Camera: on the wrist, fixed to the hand. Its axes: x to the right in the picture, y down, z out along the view.
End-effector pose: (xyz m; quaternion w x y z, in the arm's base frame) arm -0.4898 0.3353 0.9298 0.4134 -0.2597 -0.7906 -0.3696
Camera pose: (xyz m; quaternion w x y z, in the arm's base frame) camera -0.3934 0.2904 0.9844 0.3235 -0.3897 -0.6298 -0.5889
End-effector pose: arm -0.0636 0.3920 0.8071 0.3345 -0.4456 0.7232 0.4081
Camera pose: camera -0.1299 0.3222 0.8780 0.1683 -0.5140 0.5716 0.6170
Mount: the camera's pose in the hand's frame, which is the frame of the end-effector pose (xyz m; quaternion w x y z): -0.0090 0.0627 -0.1014 0.9505 -0.3099 0.0043 0.0207
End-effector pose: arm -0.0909 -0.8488 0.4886 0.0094 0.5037 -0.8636 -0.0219
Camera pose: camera -0.1371 -0.8130 0.5929 0.1692 0.4581 -0.8244 -0.2861
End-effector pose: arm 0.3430 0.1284 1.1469 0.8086 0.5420 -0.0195 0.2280
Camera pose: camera 0.2886 0.2344 1.1570 0.9320 0.2632 -0.0969 0.2298
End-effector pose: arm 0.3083 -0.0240 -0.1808 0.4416 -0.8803 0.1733 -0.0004
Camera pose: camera 0.2651 -0.1346 -0.1663 0.1462 -0.9700 0.1850 0.0587
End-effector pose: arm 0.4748 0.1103 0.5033 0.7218 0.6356 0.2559 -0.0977
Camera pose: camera 0.4715 0.2176 0.5559 0.8840 0.3862 0.2635 0.0041
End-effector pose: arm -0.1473 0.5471 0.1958 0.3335 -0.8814 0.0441 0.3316
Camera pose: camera -0.1167 0.4347 0.2228 0.0368 -0.9417 -0.0412 0.3320
